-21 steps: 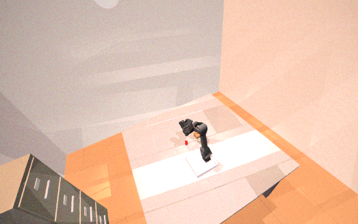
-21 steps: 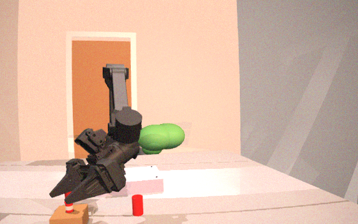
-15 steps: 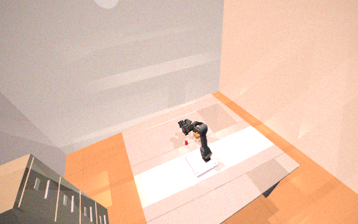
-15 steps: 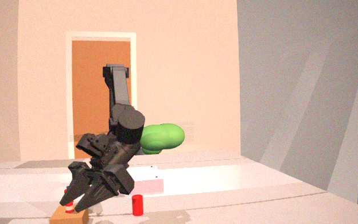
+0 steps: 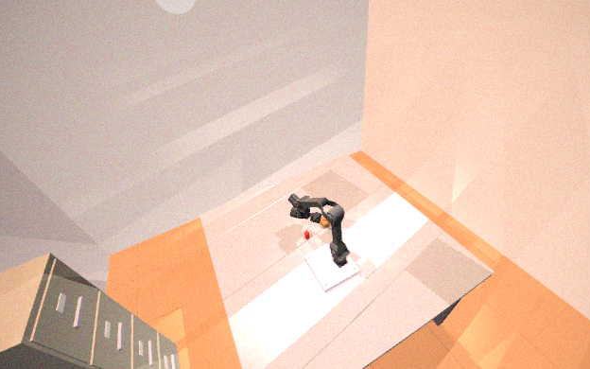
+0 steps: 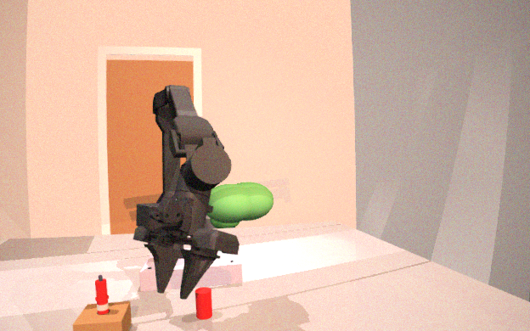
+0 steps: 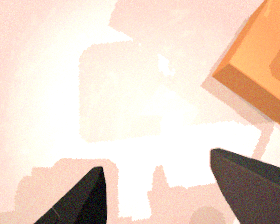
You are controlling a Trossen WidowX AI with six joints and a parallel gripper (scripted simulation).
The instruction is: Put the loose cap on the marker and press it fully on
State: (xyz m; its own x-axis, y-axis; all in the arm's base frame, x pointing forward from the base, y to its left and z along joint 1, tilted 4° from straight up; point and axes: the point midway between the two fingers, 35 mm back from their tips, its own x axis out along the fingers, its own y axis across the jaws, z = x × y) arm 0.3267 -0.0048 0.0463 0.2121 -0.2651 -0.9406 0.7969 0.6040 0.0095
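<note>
Now: gripper tip 7 cm past the red marker cap, 6 cm to the right of it and 5 cm above it.
</note>
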